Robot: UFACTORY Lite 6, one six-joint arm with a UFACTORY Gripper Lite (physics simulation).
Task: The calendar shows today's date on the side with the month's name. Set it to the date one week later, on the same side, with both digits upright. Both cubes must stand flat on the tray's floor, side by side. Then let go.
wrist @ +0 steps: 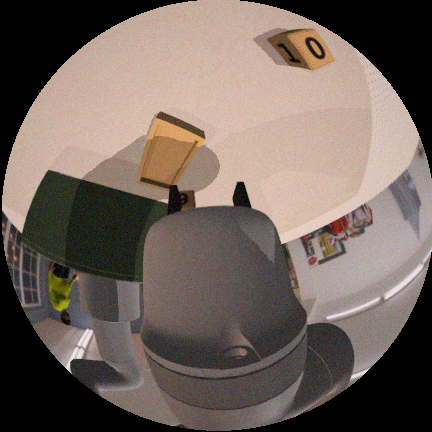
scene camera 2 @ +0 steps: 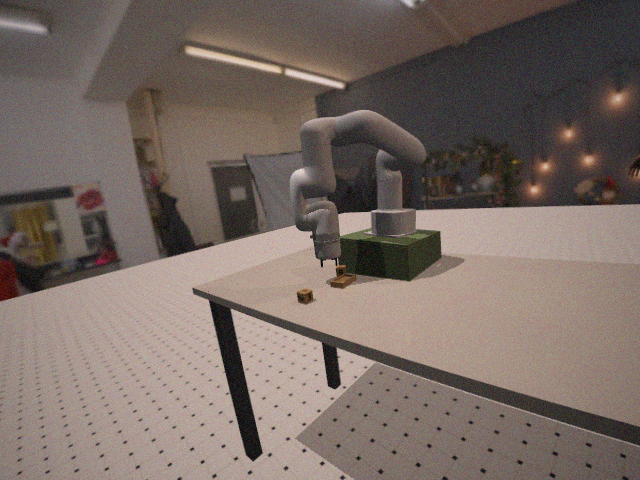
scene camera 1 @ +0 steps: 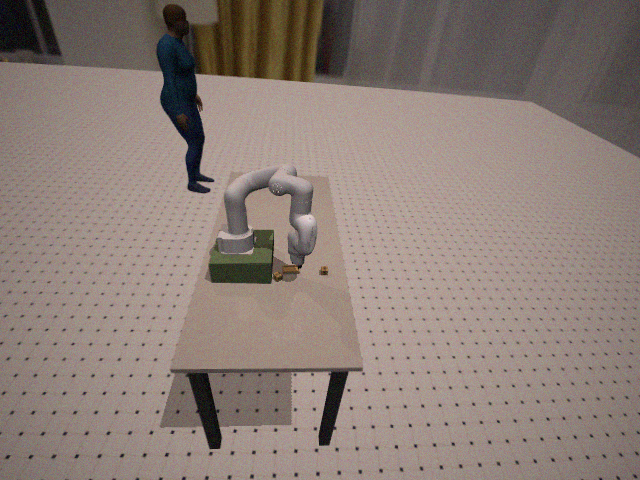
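The wooden tray [scene camera 1: 290, 272] [scene camera 2: 339, 284] [wrist: 181, 125] lies on the table and holds no cube. One cube [scene camera 1: 278, 276] [scene camera 2: 340, 270] [wrist: 190, 200] stands on the table between the tray and the green block; a 9 shows on it in the wrist view, where a finger partly hides it. The other cube [scene camera 1: 324, 270] [scene camera 2: 305, 296] [wrist: 304, 49] lies on the table on the tray's other side, away from the base, showing 1 and 0. My gripper [scene camera 1: 299, 266] [scene camera 2: 329, 262] [wrist: 207, 186] is open and empty, above the table near the tray. The month's name is not readable in these views.
The green block [scene camera 1: 240, 271] [scene camera 2: 385, 253] [wrist: 105, 225] under the arm's base stands close beside the nearer cube. The table [scene camera 1: 268, 330] [scene camera 2: 465, 320] has its edge beyond the farther cube. A person [scene camera 1: 178, 77] in blue stands on the floor behind the table.
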